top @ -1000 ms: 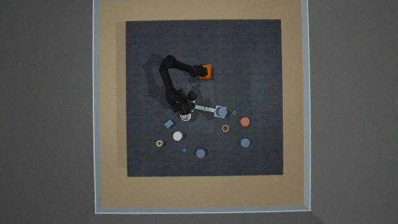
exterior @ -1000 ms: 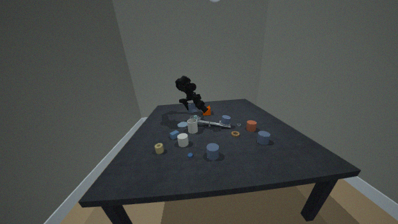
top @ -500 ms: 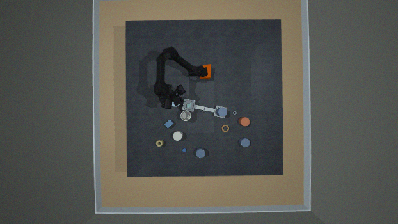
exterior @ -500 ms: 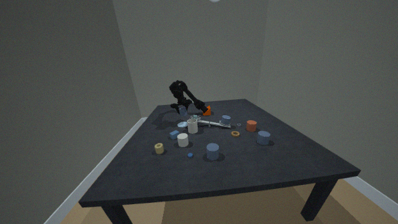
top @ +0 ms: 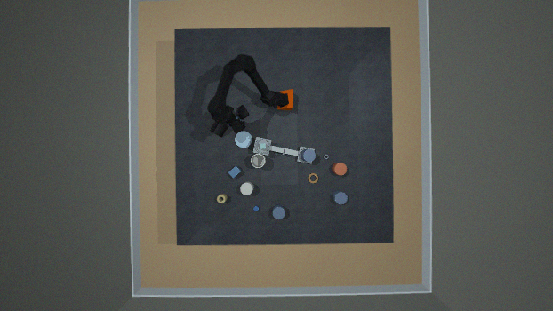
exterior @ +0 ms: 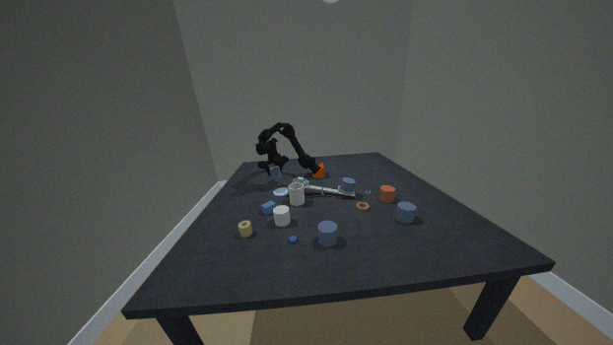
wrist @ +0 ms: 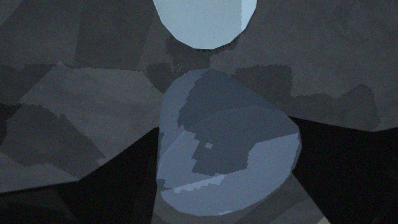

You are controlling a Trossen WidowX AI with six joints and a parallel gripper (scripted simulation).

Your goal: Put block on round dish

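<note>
Now: gripper tip 160 mm short of the teal block, 140 mm to the right of it and 10 mm below it. Also, from my gripper tip: cream cylinder 400 mm ahead, 40 mm below, 10 mm to the left; pale cup 230 mm ahead, 100 mm to the left, 40 mm below; light blue round dish 100 mm ahead, 80 mm below, 30 mm to the left.
</note>
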